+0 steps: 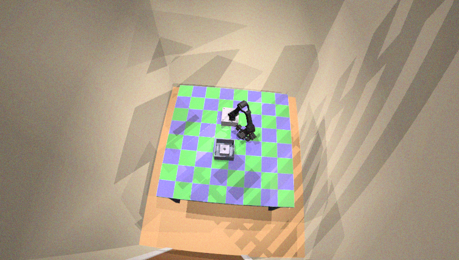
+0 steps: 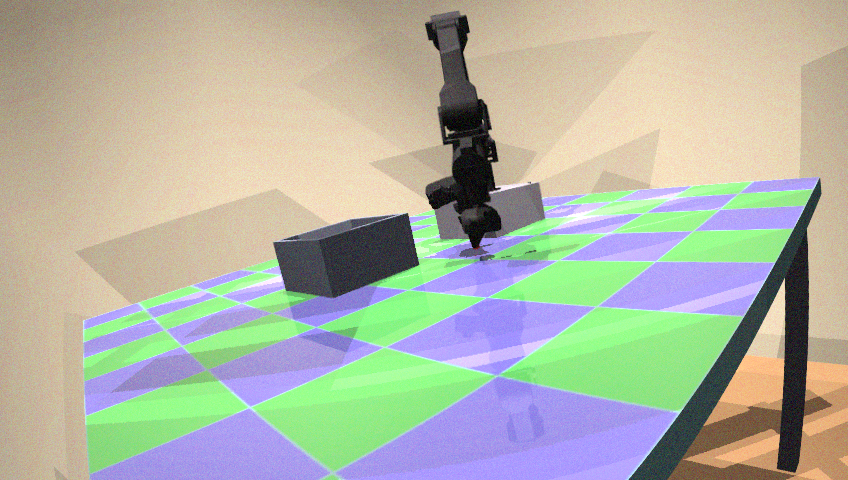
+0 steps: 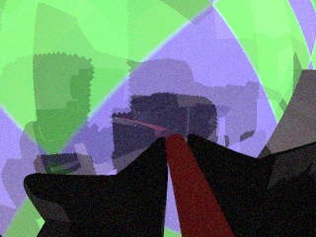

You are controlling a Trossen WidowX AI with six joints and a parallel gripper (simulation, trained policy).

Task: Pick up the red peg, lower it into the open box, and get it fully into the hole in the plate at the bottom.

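The light grey plate is 18 cm ahead of my gripper tip, 16 cm to the right of it and 3 cm above it. Also, from my gripper tip: red peg (3 cm above, 1 cm to the left); then dark grey box (18 cm ahead, 16 cm to the right, 1 cm above).
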